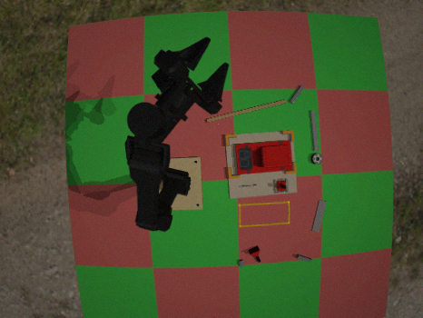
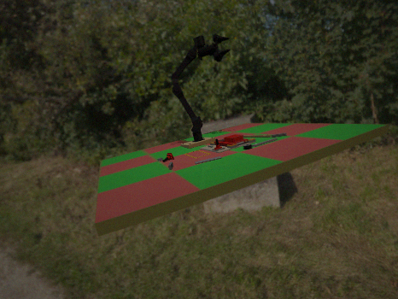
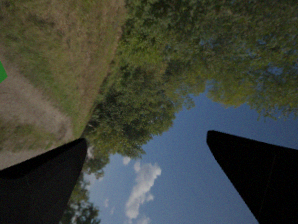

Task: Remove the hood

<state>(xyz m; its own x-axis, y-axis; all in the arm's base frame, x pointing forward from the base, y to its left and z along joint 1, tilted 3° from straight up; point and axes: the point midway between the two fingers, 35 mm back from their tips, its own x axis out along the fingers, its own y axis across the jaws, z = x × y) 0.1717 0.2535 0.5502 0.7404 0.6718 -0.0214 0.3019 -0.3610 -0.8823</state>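
Now: gripper tip 55 cm above the red hood, 23 cm to the left of it and 18 cm short of it. Round my gripper tip: thin wooden rod (58 cm below, 11 cm ahead, 5 cm to the right).
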